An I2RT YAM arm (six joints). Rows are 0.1 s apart.
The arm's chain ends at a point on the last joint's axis. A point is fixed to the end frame.
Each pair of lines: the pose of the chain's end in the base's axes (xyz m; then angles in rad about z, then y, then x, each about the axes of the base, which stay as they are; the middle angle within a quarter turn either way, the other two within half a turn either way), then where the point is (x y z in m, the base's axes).
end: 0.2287 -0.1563 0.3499 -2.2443 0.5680 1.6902
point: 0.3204 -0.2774 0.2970
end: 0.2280 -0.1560 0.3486 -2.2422 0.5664 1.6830
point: 0.3196 -0.2776 0.2966
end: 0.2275 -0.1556 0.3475 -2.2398 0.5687 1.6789
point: 0.3195 -0.2771 0.2960
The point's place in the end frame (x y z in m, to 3 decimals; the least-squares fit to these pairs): 0.024 0.031 0.156
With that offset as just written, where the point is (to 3 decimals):
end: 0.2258 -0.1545 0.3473 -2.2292 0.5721 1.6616
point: 0.319 -0.276 0.298
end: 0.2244 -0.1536 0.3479 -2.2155 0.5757 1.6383
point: 0.318 -0.276 0.302
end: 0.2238 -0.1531 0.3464 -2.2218 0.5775 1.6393
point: 0.317 -0.275 0.300
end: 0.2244 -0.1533 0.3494 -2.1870 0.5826 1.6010
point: 0.320 -0.276 0.308
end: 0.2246 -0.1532 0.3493 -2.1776 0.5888 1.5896
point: 0.321 -0.276 0.310
